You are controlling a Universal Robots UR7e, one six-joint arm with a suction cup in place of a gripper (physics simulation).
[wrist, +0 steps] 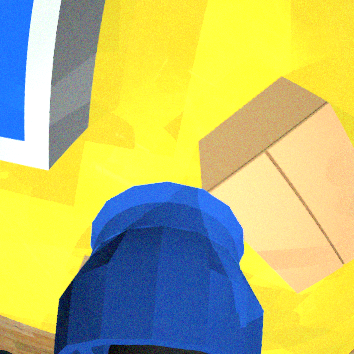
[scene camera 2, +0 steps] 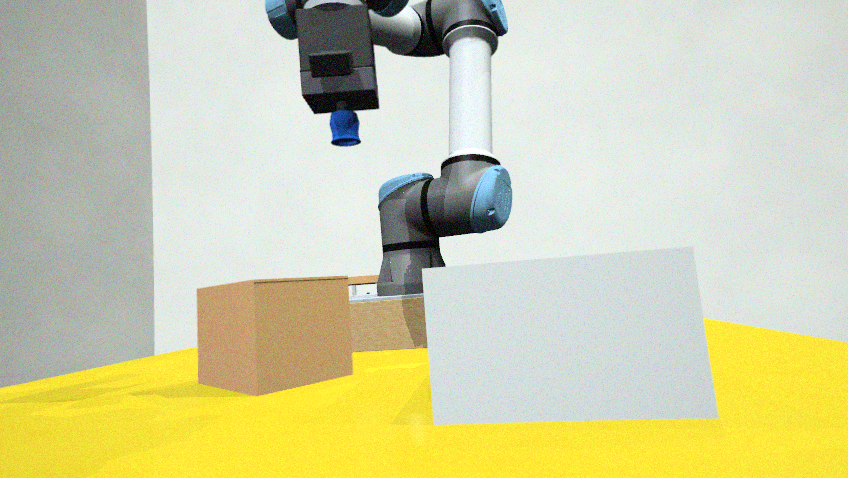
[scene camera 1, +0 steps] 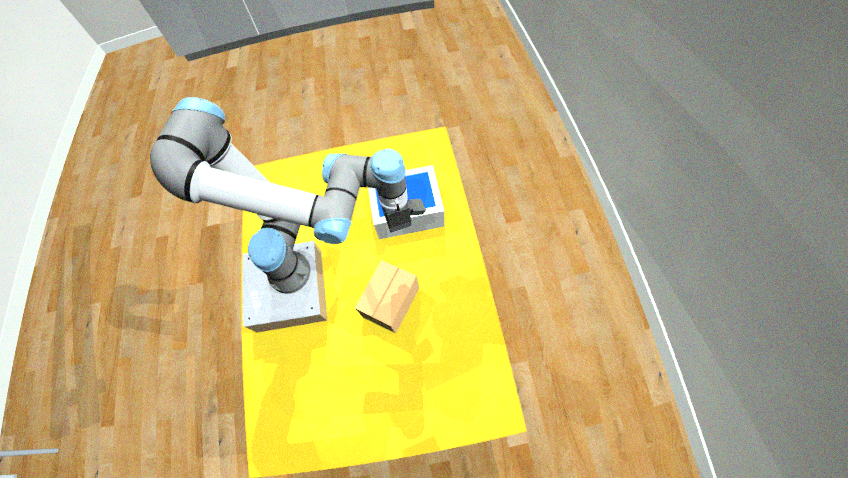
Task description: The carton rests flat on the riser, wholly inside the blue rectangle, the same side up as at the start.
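Pixels of known places: hand at its tool point: [wrist: 165, 251] [scene camera 2: 346, 142]; arm's base at its link origin: [scene camera 2: 414, 292] [scene camera 1: 289, 272].
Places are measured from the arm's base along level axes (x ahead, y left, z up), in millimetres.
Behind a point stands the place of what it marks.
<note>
The brown carton [scene camera 1: 387, 295] @(x 313, y -185, z 31 mm) [scene camera 2: 302, 335] @(x 375, y -109, z -40 mm) [wrist: 295, 200] @(x 329, y -144, z 31 mm) stands flat on the yellow mat, apart from the riser, with its seamed side up. It is turned at an angle to the riser. The riser [scene camera 1: 410, 227] @(x 449, y 67, z -53 mm) [scene camera 2: 567, 338] @(x 584, y 161, z -40 mm) [wrist: 37, 100] @(x 391, y 84, z 21 mm) is a white block with the blue rectangle [scene camera 1: 422, 188] @(x 528, y 168, z 21 mm) [wrist: 12, 65] @(x 421, y 108, z 21 mm) on its top; in scene camera 1 the wrist covers part of it. My gripper, a blue suction cup [scene camera 2: 345, 142] [wrist: 167, 210], is open and holds nothing. It hangs in the air, well above the height of the carton and riser. In scene camera 1 the cup is hidden under the wrist.
The yellow mat [scene camera 1: 332, 415] @(x 28, y -489, z -100 mm) [scene camera 2: 380, 451] @(x 627, y 23, z -99 mm) [wrist: 150, 100] @(x 367, y 0, z -99 mm) lies under the carton and riser. The arm's base stands on a grey-topped pedestal [scene camera 1: 282, 314] @(x -46, y -141, z 1 mm) [scene camera 2: 388, 326] @(x 90, y -45, z -57 mm) beside the carton. Grey cabinets [scene camera 1: 308, 17] stand at the floor's far edge, with walls at both sides.
</note>
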